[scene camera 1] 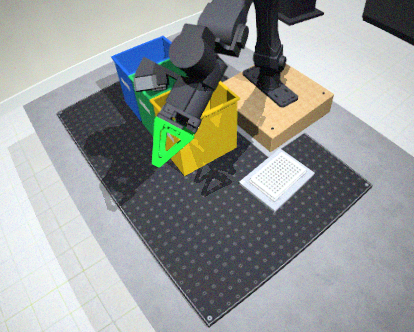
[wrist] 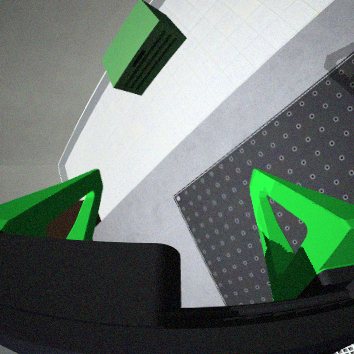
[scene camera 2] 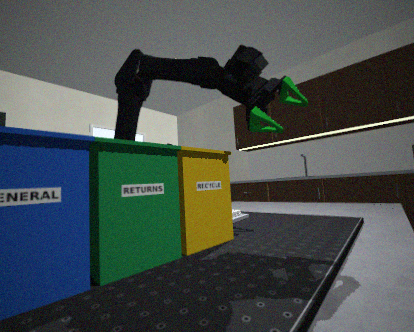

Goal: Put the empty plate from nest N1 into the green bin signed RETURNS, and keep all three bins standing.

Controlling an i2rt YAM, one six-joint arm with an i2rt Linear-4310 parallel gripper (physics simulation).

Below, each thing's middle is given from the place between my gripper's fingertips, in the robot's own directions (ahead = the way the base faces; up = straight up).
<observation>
My gripper is now 180 mm past the yellow bin [scene camera 2: 205, 205], 190 mm to the left of it and 160 mm above it. Also, from my hand: green bin [scene camera 2: 134, 215] 170 mm behind, 320 mm to the right, 160 mm below; then nest tray [scene camera 1: 298, 184] 290 mm behind, 20 mm to the left, 250 mm below; then plate [scene camera 1: 274, 179] 290 mm behind, 20 mm to the left, 230 mm below.
</observation>
